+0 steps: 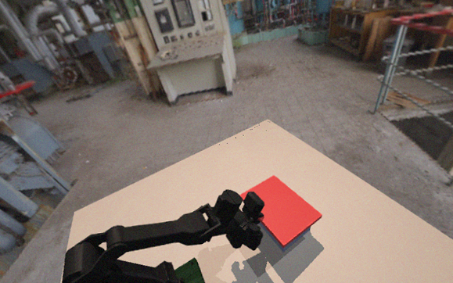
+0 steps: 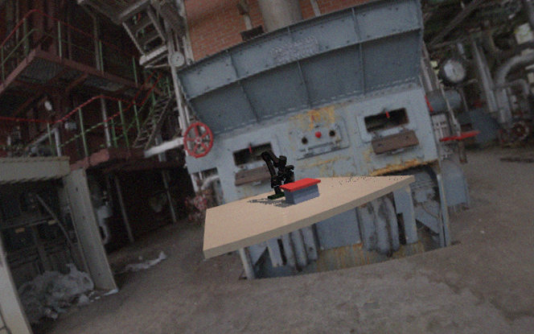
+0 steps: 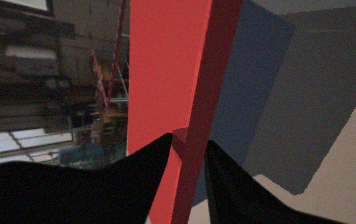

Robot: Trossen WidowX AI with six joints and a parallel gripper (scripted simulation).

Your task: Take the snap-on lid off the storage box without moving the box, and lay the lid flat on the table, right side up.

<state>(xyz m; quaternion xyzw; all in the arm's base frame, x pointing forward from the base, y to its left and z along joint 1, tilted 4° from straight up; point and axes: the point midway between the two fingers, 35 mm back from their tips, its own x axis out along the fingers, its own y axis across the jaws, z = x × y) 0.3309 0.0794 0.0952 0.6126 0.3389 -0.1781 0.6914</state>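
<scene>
Now: the red lid 7 cm ahead of my gripper tip and 2 cm to the left of it. Round my gripper tip: storage box 7 cm ahead, 2 cm to the left, 6 cm below.
</scene>
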